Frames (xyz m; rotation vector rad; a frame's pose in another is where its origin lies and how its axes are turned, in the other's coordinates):
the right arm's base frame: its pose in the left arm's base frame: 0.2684 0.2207 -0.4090 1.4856 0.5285 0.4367
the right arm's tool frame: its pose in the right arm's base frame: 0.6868 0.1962 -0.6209 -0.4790 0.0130 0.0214
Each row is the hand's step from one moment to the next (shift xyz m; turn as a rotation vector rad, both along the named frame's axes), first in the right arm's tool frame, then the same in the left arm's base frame.
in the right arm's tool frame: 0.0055 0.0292 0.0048 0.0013 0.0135 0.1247
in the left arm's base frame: -0.0002 0.0117 0.0277 0.0654 -0.0807 0.0703
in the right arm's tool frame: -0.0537 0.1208 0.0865 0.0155 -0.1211 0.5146
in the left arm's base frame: -0.0259 -0.0436 0.1496 0.3214 -0.3982 0.1338
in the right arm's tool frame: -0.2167 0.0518 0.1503 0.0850 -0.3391 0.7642
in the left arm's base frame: -0.1053 -0.2126 0.1263 0.5662 -0.6186 0.0553
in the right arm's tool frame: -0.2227 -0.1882 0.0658 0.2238 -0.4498 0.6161
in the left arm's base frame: -0.0970 -0.2538 -0.1247 0.6245 -0.4774 -0.1183
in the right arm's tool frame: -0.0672 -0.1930 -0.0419 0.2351 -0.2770 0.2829
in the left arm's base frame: -0.0293 -0.0883 -0.1867 0.4104 -0.1690 -0.1227
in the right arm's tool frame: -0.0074 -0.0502 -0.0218 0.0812 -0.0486 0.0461
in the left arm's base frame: -0.0054 -0.0094 -0.0542 0.1022 -0.0035 -0.0251
